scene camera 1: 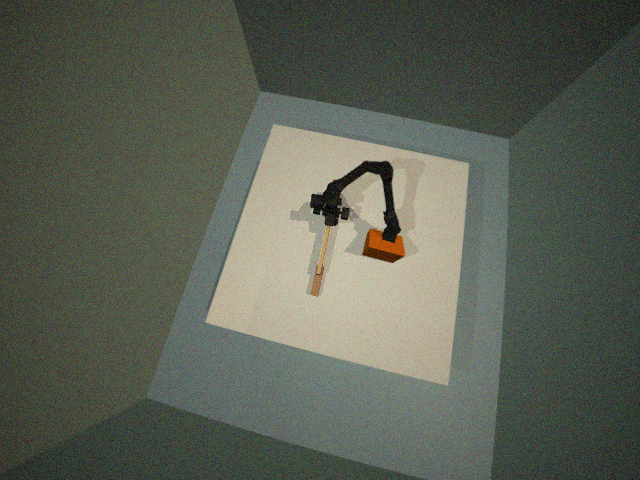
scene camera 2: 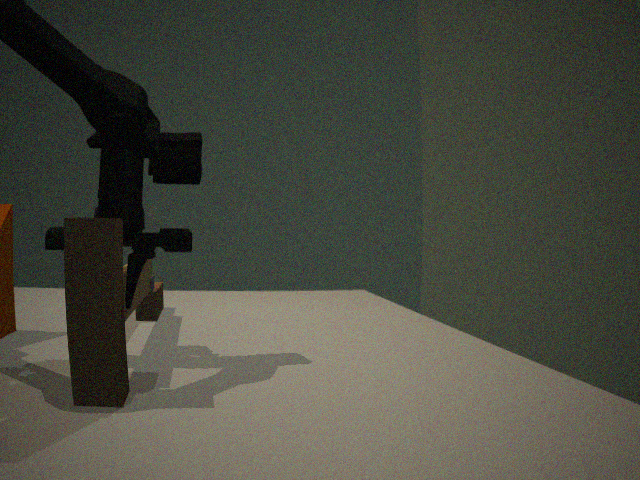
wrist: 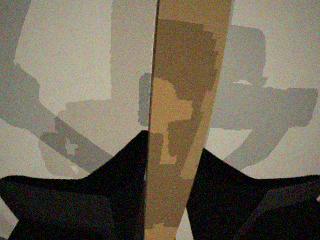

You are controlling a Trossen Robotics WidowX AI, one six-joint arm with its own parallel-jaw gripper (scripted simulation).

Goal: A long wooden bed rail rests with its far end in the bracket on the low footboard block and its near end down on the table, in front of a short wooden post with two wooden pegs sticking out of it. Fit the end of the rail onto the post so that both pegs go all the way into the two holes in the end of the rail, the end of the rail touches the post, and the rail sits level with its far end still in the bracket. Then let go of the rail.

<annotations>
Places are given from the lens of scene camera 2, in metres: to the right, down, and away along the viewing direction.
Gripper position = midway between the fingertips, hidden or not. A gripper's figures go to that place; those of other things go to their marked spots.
my gripper (scene camera 2: 120, 308): -0.25, 0.09, 0.59
wooden bed rail (scene camera 2: 143, 284): -0.28, 0.07, 0.78
short wooden post (scene camera 2: 93, 247): -0.21, 0.01, 0.42
The marked spots on the short wooden post and the wooden bed rail are 0.36 m apart.
</annotations>
